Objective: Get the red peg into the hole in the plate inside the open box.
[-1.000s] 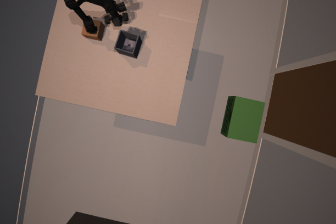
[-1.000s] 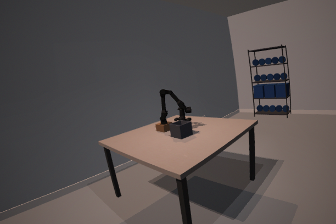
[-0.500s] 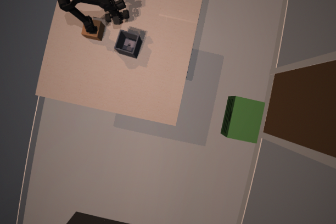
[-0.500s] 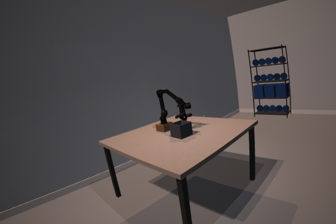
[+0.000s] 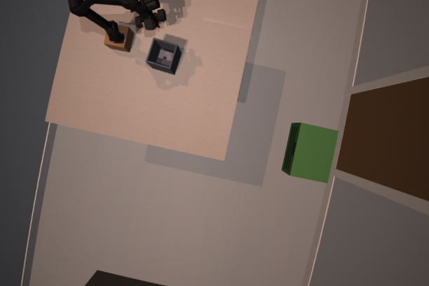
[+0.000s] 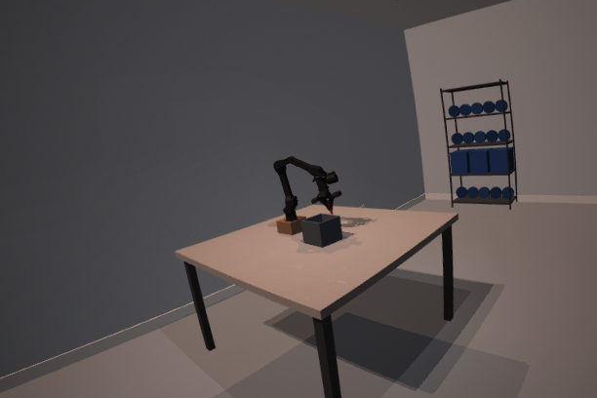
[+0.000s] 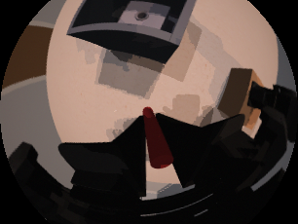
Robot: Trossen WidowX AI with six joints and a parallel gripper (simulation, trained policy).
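Right now my gripper tip is 180 mm to the left of the grey plate, 90 mm above it and 40 mm short of it. The rest, counted from my gripper tip: red peg 20 mm above.
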